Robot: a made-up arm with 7 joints.
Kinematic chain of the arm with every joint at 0, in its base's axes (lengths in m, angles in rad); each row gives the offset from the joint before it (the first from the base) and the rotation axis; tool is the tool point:
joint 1: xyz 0 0.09 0 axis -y
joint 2: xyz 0 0.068 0 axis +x
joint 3: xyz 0 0 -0.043 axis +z
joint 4: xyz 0 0 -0.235 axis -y
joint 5: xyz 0 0 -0.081 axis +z
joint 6: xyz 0 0 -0.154 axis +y
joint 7: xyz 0 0 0 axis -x
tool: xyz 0 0 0
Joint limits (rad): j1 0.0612..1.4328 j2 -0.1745..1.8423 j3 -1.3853..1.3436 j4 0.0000..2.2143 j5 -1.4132..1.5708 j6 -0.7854..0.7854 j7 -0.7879..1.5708
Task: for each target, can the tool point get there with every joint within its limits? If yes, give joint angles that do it. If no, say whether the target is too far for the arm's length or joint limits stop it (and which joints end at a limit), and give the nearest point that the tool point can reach.
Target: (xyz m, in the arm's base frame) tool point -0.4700 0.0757 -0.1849
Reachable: no: joint limits stop it (at a limit: joint 1, joint 2, joint 3) | nearest point -0.2191 0.2530 0.0756 | short by 0.403 m
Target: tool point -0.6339 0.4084 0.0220
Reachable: no: too far | nearest point -0.2939 0.4231 0.0926 | short by 0.348 m
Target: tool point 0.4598 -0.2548 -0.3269
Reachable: no: too far | nearest point 0.3429 -0.0722 -0.2438 | short by 0.232 m
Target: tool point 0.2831 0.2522 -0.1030
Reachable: yes | joints 0.3753 0.3104 0.1268 1.8253 -0.2808 0.5872 0.4798
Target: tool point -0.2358 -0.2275 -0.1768
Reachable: no: joint limits stop it (at a limit: joint 1, joint 2, joint 3) | nearest point 0.0546 -0.1076 -0.1921 | short by 0.315 m
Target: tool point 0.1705 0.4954 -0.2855
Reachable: yes | joints 0.2492 1.1142 -0.9664 0.7899 0.4154 -0.3834 -0.5542
